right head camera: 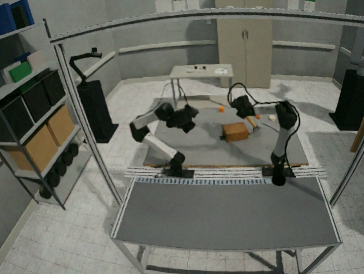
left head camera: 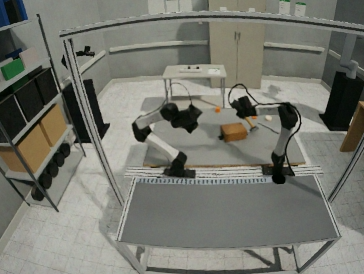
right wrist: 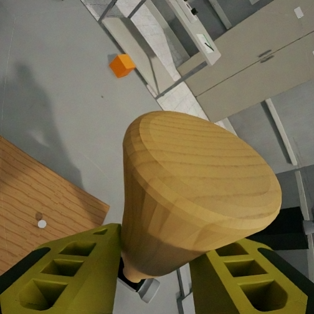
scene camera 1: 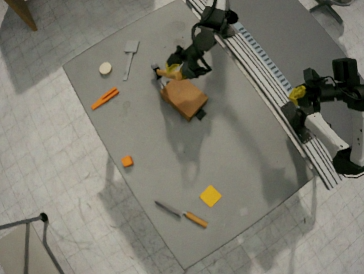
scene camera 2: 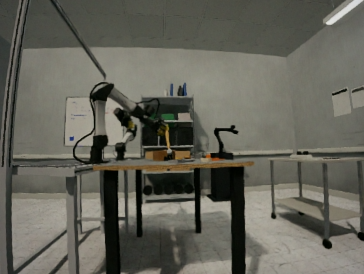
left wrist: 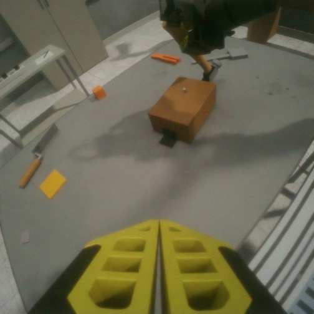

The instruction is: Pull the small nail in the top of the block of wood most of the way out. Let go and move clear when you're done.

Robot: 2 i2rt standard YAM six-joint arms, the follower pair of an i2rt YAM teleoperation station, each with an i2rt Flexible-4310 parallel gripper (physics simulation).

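Frame: origin at the left arm's base, x back, y right, z up, level; metres.
Seen in the pictures: left gripper, between the fingertips: (right head camera: 194, 124) (left head camera: 196, 124) (scene camera 1: 288, 97) (scene camera 2: 133, 127); right gripper, between the fingertips: (scene camera 1: 170, 75) (scene camera 2: 167, 132); left arm's base, origin of its link: (right head camera: 177, 173) (left head camera: 179, 174) (scene camera 1: 296, 123); right arm's base, origin of its link: (right head camera: 277, 172) (left head camera: 276, 171) (scene camera 2: 96, 162).
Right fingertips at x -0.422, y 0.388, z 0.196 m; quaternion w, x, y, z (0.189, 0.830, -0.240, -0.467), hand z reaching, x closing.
Pixels of each thing's top centre, then the offset from my right fingertips to it. "spot": a spot on its surface instead.
- brown wood block, centre of its top: (scene camera 1: 184, 94) (scene camera 2: 163, 150) (right head camera: 235, 127) (left head camera: 233, 127) dx +0.030, dy -0.046, dz -0.123 m
- claw hammer, a spot on its surface: (scene camera 2: 168, 139) spot: dx -0.006, dy +0.057, dz -0.054 m
- hammer head, a spot on its surface: (scene camera 1: 156, 70) spot: dx -0.016, dy +0.107, dz -0.124 m
- orange clamp, centre of its top: (scene camera 1: 104, 98) dx -0.272, dy +0.140, dz -0.179 m
- pale disc, centre of its top: (scene camera 1: 105, 67) dx -0.204, dy +0.270, dz -0.171 m
- grey scraper, centre of its top: (scene camera 1: 128, 59) (scene camera 2: 184, 159) dx -0.092, dy +0.256, dz -0.178 m
- orange cube, centre of its top: (scene camera 1: 126, 161) dx -0.306, dy -0.161, dz -0.158 m
- yellow square, a spot on its surface: (scene camera 1: 210, 196) spot: dx -0.084, dy -0.454, dz -0.186 m
- wooden-handled trowel, centre of its top: (scene camera 1: 181, 213) dx -0.218, dy -0.450, dz -0.153 m
- black piece, a spot on its surface: (scene camera 1: 200, 114) spot: dx +0.057, dy -0.139, dz -0.189 m
The brown wood block (left head camera: 233, 132) (right head camera: 235, 132) (scene camera 1: 184, 97) (left wrist: 175, 102) lies on the grey table. The small nail (left wrist: 184, 90) (right wrist: 42, 224) shows as a pale round head on its top. My right gripper (scene camera 1: 175, 71) (scene camera 2: 162, 130) is shut on the wooden handle of a claw hammer (scene camera 2: 168, 139) (left wrist: 202, 63) (right wrist: 200, 175), which points steeply down. In scene camera 1 the hammer head (scene camera 1: 156, 70) is beside the block's upper left corner; whether it touches the block is unclear. My left gripper (left wrist: 158, 227) (scene camera 1: 297, 95) is shut and empty, away from the block.
An orange clamp (scene camera 1: 105, 98) (left wrist: 166, 59), a pale disc (scene camera 1: 105, 68) and a grey scraper (scene camera 1: 131, 47) lie beyond the hammer. An orange cube (scene camera 1: 127, 161) (right wrist: 122, 65), yellow square (scene camera 1: 210, 196) and wooden-handled trowel (scene camera 1: 196, 220) (left wrist: 30, 173) lie farther off. A black piece (scene camera 1: 200, 114) adjoins the block.
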